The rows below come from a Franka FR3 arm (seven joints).
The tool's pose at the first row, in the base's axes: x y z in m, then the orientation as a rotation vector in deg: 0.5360 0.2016 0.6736 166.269 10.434 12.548
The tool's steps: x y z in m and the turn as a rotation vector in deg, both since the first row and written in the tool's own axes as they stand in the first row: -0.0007 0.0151 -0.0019 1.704 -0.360 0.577; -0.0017 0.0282 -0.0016 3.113 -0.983 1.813; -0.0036 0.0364 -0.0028 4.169 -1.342 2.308; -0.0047 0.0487 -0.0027 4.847 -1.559 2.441; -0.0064 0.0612 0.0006 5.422 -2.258 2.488; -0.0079 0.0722 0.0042 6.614 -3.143 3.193
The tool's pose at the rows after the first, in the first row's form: 0.5366 0.1873 0.6788 168.067 9.807 12.068; 0.5371 0.1744 0.6815 169.673 8.106 11.312; 0.5359 0.1665 0.6843 170.804 7.471 10.822; 0.5361 0.1544 0.6869 171.504 7.335 10.493; 0.5363 0.1414 0.6864 172.105 7.229 9.430; 0.5366 0.1298 0.6852 173.400 6.192 8.160
